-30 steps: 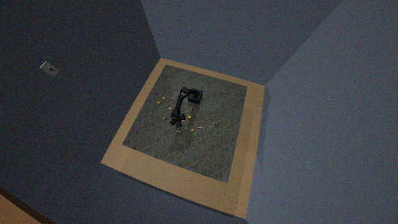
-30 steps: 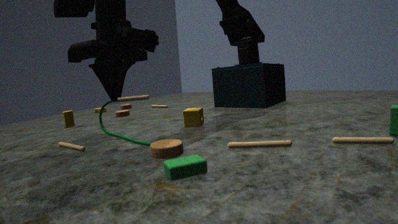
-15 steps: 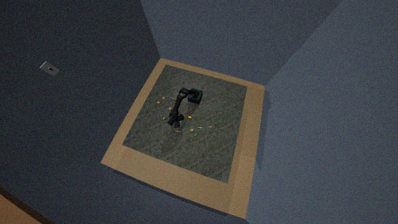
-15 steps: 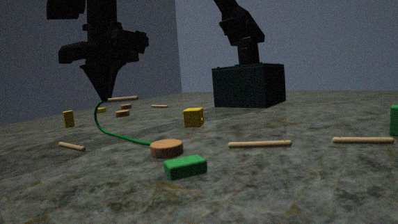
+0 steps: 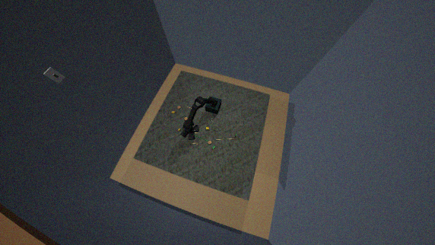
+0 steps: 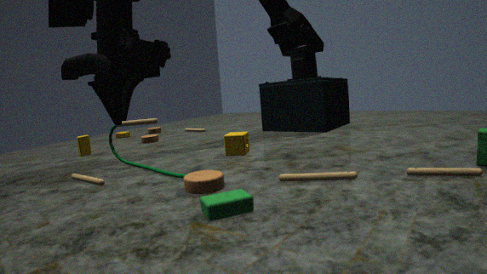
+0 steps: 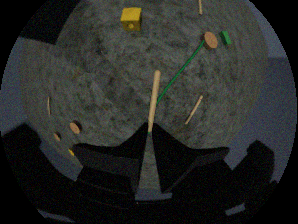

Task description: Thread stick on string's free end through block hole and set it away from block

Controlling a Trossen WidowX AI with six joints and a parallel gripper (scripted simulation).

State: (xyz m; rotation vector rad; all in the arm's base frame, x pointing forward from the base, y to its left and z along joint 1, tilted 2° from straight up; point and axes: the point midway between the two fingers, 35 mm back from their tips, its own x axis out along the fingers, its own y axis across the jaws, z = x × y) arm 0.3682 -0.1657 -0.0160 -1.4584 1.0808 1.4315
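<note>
My gripper tip is now 10 cm past the yellow block, 15 cm to the right of it and 4 cm above it. Also, from my gripper tip: green block (10 cm ahead, 26 cm to the left, 5 cm below); thin wooden stick (1 cm to the left); round wooden button (5 cm ahead, 20 cm to the left, 5 cm below).
</note>
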